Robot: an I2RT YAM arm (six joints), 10 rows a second.
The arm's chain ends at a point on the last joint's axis. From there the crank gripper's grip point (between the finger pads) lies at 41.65 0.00 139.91 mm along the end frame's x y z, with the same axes.
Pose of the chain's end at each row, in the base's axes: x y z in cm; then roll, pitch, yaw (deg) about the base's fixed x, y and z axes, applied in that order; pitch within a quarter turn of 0, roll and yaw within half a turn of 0:
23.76 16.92 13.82 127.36 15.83 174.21
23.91 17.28 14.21 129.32 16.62 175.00
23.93 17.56 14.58 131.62 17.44 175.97
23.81 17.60 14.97 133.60 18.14 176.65
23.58 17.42 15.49 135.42 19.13 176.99
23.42 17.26 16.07 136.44 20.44 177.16
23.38 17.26 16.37 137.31 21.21 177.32
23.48 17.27 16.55 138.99 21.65 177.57
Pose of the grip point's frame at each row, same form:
23.20 28.15 4.52 127.36 15.83 174.21
23.40 28.19 4.52 129.32 16.62 175.00
23.48 28.08 4.47 131.62 17.44 175.97
23.45 27.77 4.50 133.60 18.14 176.65
23.43 27.26 4.71 135.42 19.13 176.99
23.54 26.91 5.12 136.44 20.44 177.16
23.66 26.74 5.28 137.31 21.21 177.32
23.89 26.44 5.20 138.99 21.65 177.57

